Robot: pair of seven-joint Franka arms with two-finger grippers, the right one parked.
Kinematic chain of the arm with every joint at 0, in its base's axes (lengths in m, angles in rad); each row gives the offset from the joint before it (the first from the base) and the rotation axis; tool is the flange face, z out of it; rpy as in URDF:
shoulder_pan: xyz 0 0 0.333 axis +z
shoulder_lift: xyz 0 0 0 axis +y
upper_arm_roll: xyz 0 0 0.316 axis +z
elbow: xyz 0.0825 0 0 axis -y
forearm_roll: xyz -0.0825 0 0.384 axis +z
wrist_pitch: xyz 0 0 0 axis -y
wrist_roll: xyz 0.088 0 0 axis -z
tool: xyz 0 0 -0.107 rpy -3.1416 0 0
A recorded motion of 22 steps. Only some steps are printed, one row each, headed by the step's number.
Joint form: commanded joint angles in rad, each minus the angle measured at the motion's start. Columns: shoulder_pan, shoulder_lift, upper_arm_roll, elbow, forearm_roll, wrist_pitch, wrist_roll.
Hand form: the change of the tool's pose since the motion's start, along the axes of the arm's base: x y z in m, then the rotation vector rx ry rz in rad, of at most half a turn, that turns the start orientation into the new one. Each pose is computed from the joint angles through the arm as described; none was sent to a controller.
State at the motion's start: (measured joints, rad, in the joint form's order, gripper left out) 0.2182 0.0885 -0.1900 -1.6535 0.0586 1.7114 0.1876
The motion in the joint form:
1: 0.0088 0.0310 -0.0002 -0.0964 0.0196 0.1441 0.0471
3: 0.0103 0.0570 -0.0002 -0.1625 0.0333 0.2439 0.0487
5: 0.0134 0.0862 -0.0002 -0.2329 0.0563 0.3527 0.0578
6: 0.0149 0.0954 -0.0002 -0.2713 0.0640 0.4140 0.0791
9: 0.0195 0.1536 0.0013 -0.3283 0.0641 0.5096 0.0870
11: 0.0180 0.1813 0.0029 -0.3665 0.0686 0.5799 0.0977
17: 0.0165 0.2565 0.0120 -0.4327 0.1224 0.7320 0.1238
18: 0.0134 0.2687 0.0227 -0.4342 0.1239 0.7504 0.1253
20: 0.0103 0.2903 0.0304 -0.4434 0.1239 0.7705 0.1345
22: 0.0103 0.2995 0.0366 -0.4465 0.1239 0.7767 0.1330
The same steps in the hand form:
1: 0.0099 0.0065 -0.0518 0.0105 -0.0146 -0.0516
3: 0.0138 0.0076 -0.0899 0.0160 -0.0224 -0.0634
5: 0.0146 0.0094 -0.1307 0.0270 -0.0309 -0.0882
6: 0.0133 0.0093 -0.1485 0.0295 -0.0434 -0.1172
9: 0.0112 0.0111 -0.2003 0.0105 -0.0260 -0.1271
11: 0.0079 0.0093 -0.2271 0.0042 -0.0309 -0.1458
17: -0.0003 0.0093 -0.2853 0.0162 -0.0406 -0.2145
18: -0.0001 0.0131 -0.2917 0.0171 -0.0445 -0.2114
20: -0.0032 0.0146 -0.3063 0.0117 -0.0338 -0.2182
22: -0.0048 0.0177 -0.3125 0.0107 -0.0275 -0.2115

